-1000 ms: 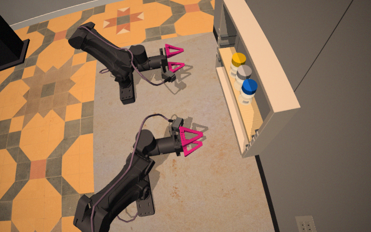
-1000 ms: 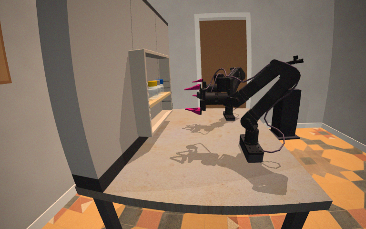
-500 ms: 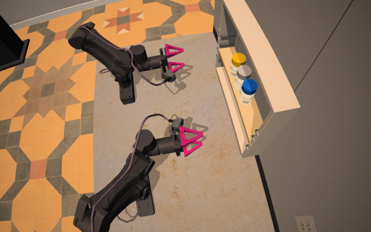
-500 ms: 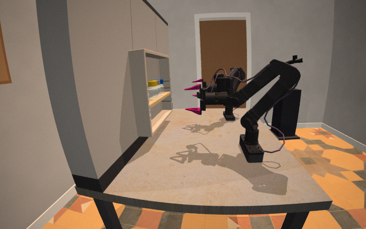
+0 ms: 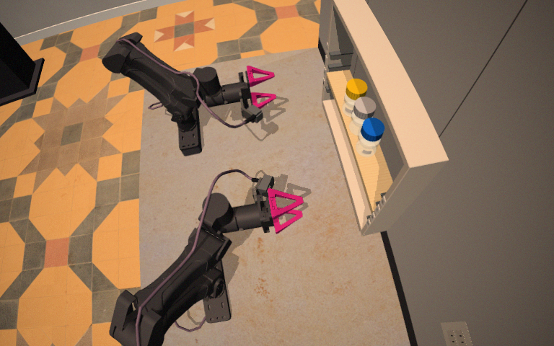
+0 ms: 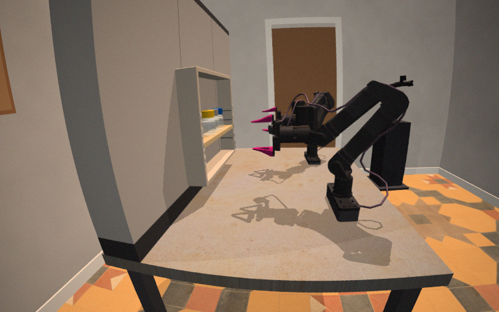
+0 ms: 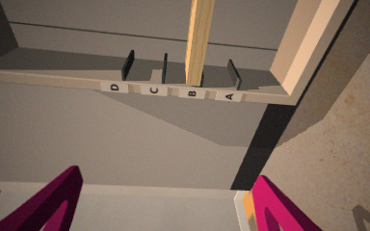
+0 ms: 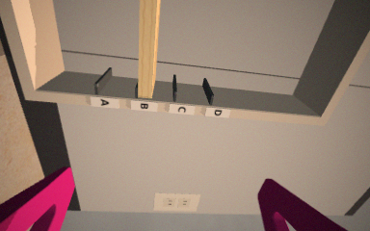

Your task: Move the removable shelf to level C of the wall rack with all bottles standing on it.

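Right now the yellow-capped bottle is 200 mm ahead of my left hand, 130 mm to the right of it and 30 mm above it. The rest, counted from my left hand: grey-capped bottle (200 mm to the right, 200 mm ahead, 30 mm above); then wooden shelf (200 mm to the right, 200 mm ahead, 30 mm below); then wall rack (200 mm to the right, 200 mm ahead, 40 mm above).
The blue-capped bottle is 220 mm ahead of my right hand, 120 mm to the left of it and 30 mm above it. Round my right hand: grey-capped bottle (220 mm ahead, 190 mm to the left, 30 mm above); then wooden shelf (230 mm ahead, 180 mm to the left, 30 mm below); then wall rack (230 mm ahead, 180 mm to the left, 30 mm above).
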